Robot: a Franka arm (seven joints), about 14 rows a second.
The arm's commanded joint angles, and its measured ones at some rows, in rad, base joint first. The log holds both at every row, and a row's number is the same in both.
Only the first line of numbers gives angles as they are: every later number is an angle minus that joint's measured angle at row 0.
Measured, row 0: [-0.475, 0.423, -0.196, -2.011, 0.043, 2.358, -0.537]
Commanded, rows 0 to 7: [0.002, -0.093, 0.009, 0.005, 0.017, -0.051, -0.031]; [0.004, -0.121, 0.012, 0.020, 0.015, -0.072, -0.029]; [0.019, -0.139, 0.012, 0.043, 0.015, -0.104, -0.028]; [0.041, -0.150, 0.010, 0.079, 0.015, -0.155, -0.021]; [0.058, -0.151, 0.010, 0.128, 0.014, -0.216, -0.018]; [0.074, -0.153, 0.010, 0.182, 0.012, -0.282, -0.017]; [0.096, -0.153, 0.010, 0.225, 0.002, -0.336, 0.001]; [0.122, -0.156, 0.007, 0.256, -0.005, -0.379, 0.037]
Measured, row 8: [0.081, -0.163, 0.018, 0.182, 0.000, -0.296, 0.001]
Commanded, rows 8 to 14: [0.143, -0.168, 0.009, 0.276, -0.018, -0.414, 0.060]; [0.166, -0.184, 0.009, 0.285, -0.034, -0.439, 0.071]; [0.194, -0.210, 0.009, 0.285, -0.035, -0.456, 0.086]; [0.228, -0.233, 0.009, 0.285, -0.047, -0.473, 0.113]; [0.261, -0.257, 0.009, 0.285, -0.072, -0.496, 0.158]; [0.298, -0.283, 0.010, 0.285, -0.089, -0.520, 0.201]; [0.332, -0.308, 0.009, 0.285, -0.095, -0.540, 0.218]
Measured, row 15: [0.269, -0.246, 0.020, 0.293, -0.065, -0.492, 0.161]
